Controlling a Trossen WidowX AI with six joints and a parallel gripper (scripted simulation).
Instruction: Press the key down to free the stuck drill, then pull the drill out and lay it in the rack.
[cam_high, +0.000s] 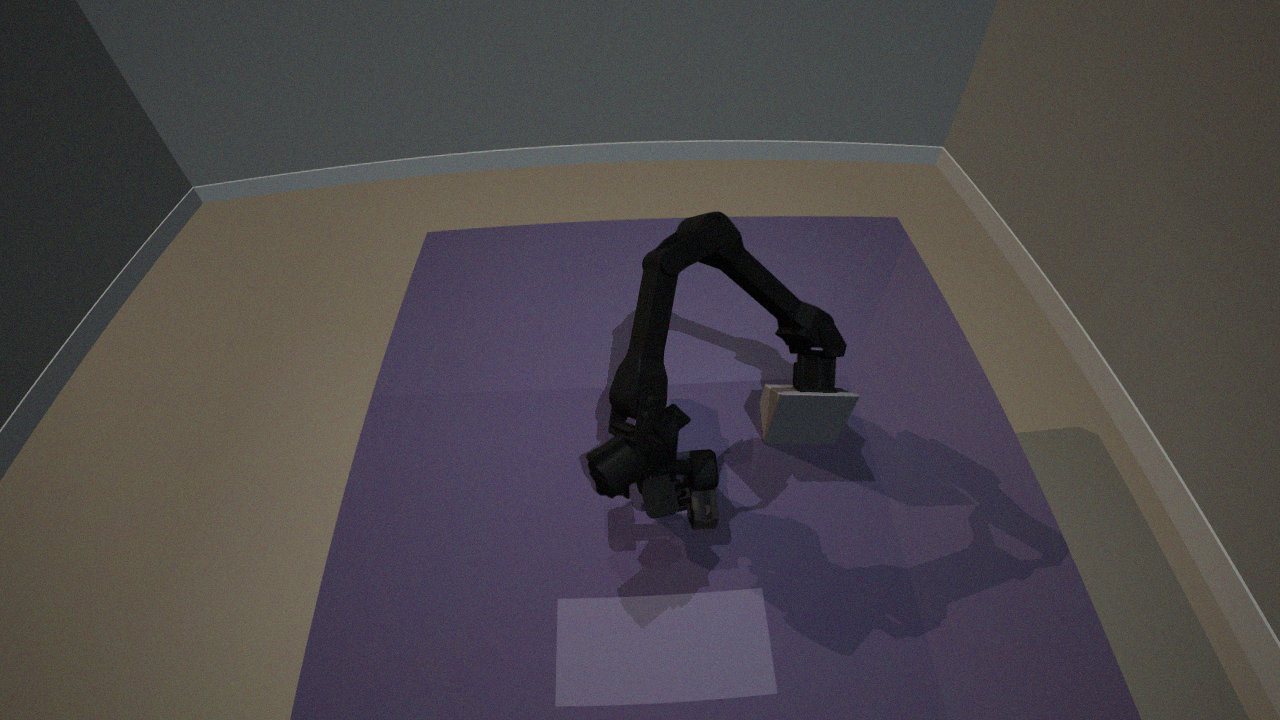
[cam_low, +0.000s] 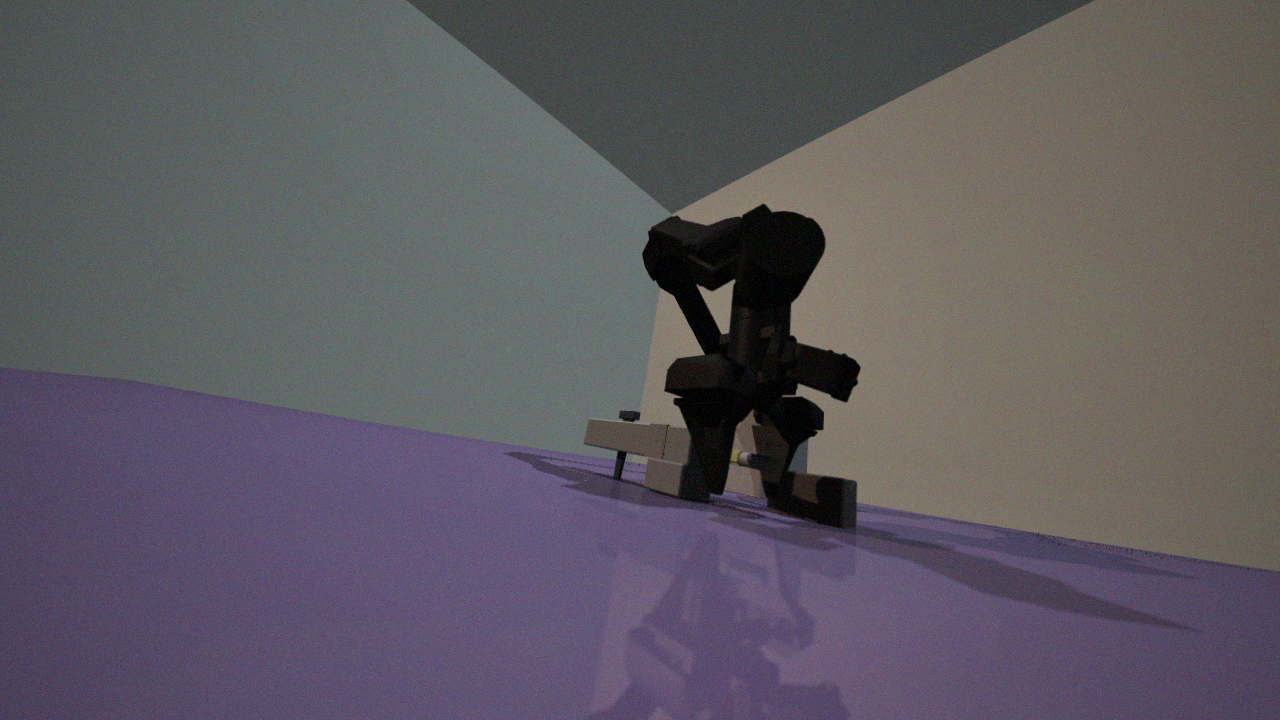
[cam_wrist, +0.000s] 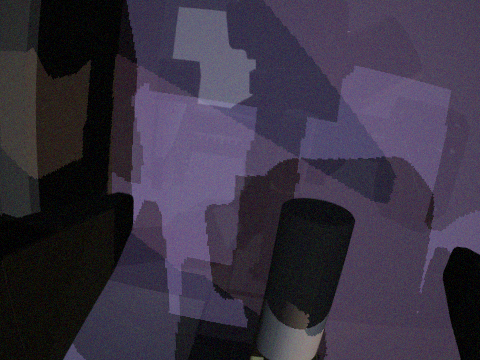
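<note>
My gripper tip is 40 mm to the left of the drill and 30 mm below it. Also, from my gripper tip: rack: 80 mm behind, 10 mm to the left, 10 mm above; small dark key: 170 mm to the right, 40 mm above, 20 mm ahead; grey housing: 140 mm to the right, 30 mm above, 20 mm ahead.
</note>
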